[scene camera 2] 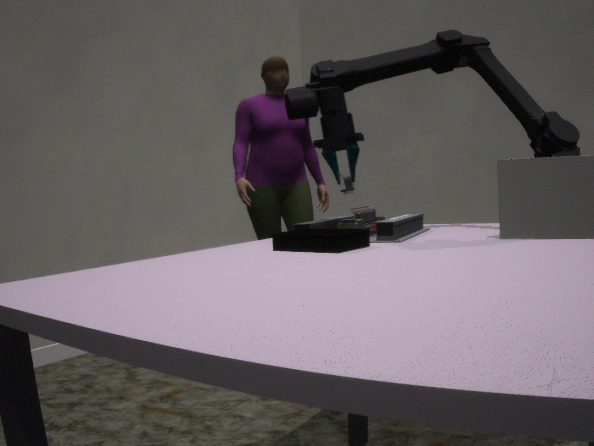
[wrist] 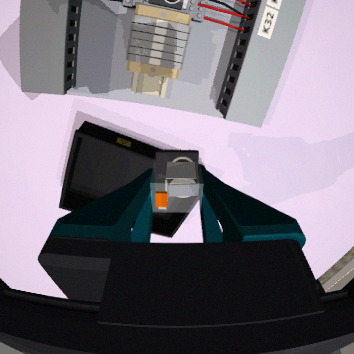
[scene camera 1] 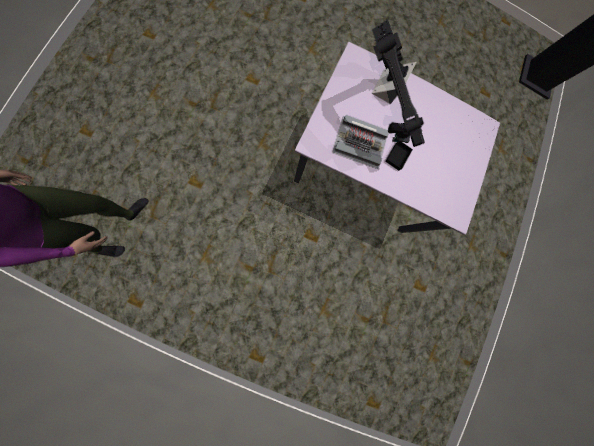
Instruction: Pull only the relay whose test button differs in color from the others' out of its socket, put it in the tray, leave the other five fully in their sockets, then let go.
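Pixels of known places: gripper, fingertip midpoint: (scene camera 2: 346, 183) (wrist: 176, 176) (scene camera 1: 395, 139); arm's base, origin of the base link: (scene camera 2: 562, 188).
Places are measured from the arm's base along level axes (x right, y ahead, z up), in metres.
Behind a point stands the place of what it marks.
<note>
My gripper (scene camera 2: 346, 180) {x -0.128, y 0.450, z 0.029 m} (wrist: 176, 176) {x -0.128, y 0.450, z 0.029 m} is shut on a clear and grey relay (scene camera 2: 348, 184) {x -0.136, y 0.441, z 0.026 m} (wrist: 182, 189) {x -0.122, y 0.451, z 0.049 m} with an orange test button. The relay is held in the air, pins down and slightly tilted. The black tray (scene camera 1: 392, 164) {x -0.207, y 0.542, z -0.081 m} (scene camera 2: 320, 242) {x -0.286, y 0.430, z -0.081 m} (wrist: 100, 131) {x -0.163, y 0.513, z -0.086 m} lies on the table below. In the wrist view the relay overlaps the tray's right part; height makes the exact alignment hard to tell. The relay panel (scene camera 1: 356, 154) {x 0.037, y 0.603, z -0.057 m} (scene camera 2: 401, 228) (wrist: 45, 50) {x -0.087, y 0.570, z -0.057 m} lies beside the tray. Its row of sockets is mostly outside the wrist view, and the other relays' buttons cannot be made out.
The panel's raised duct (scene camera 2: 400, 225) {x -0.044, y 0.362, z -0.069 m} (wrist: 282, 55) {x -0.027, y 0.369, z -0.057 m} and red and black wires stand close to the tray. The arm's grey base block (scene camera 2: 545, 197) {x -0.057, y 0.034, z -0.016 m} is at the table's back. A person in purple (scene camera 1: 20, 220) (scene camera 2: 275, 135) stands beyond the table (scene camera 1: 440, 175) {x -0.551, y 0.445, z -0.100 m} (scene camera 2: 300, 310) {x -0.714, y 0.211, z -0.100 m}.
</note>
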